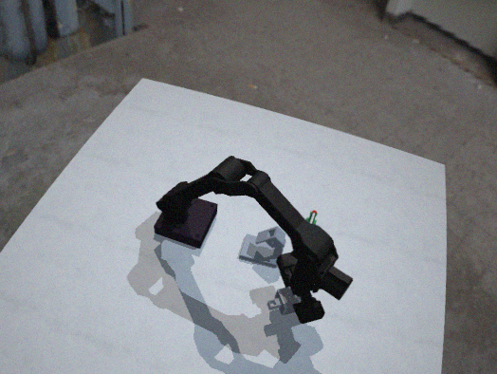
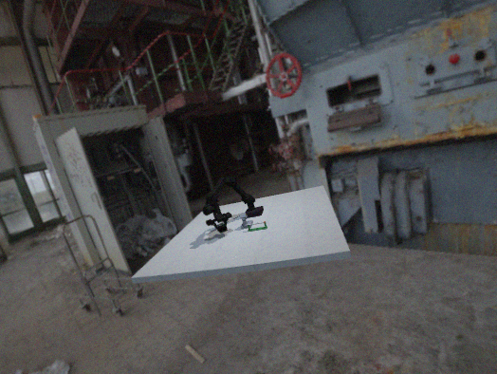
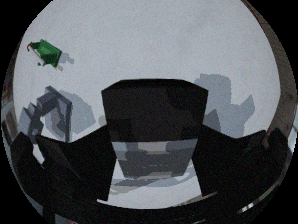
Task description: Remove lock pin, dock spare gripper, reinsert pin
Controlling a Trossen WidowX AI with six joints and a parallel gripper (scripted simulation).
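Now: the spare gripper 20 mm above my gripper tip, 10 mm to the right of it and 10 mm behind it. Also, from my gripper tip: grey mount (150 mm to the left, 120 mm behind, 10 mm above); then green block (260 mm to the left, 30 mm behind, 20 mm below).
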